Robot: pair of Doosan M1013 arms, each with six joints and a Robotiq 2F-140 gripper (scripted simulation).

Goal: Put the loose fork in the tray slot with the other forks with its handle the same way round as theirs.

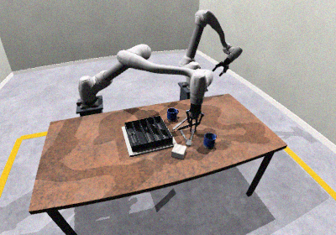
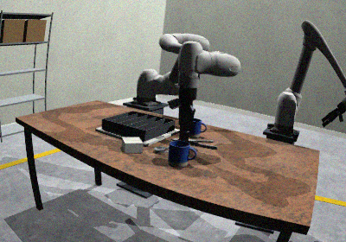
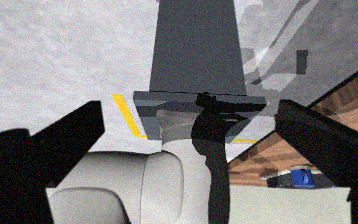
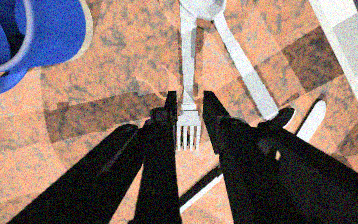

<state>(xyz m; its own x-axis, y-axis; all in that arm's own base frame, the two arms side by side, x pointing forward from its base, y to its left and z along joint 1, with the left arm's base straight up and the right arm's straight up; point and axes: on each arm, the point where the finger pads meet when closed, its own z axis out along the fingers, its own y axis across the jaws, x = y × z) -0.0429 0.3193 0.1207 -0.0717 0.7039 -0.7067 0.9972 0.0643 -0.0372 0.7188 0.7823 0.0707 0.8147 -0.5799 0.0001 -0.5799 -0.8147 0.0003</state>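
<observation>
My right hand is 70 mm to the left of the spoon, 60 mm above it and 10 mm short of it. Round my right hand: white board (320 mm to the right, 100 mm behind, 60 mm below); then white block (180 mm to the right, 140 mm ahead, 50 mm below); then black tray (320 mm to the right, 100 mm behind, 30 mm below).
</observation>
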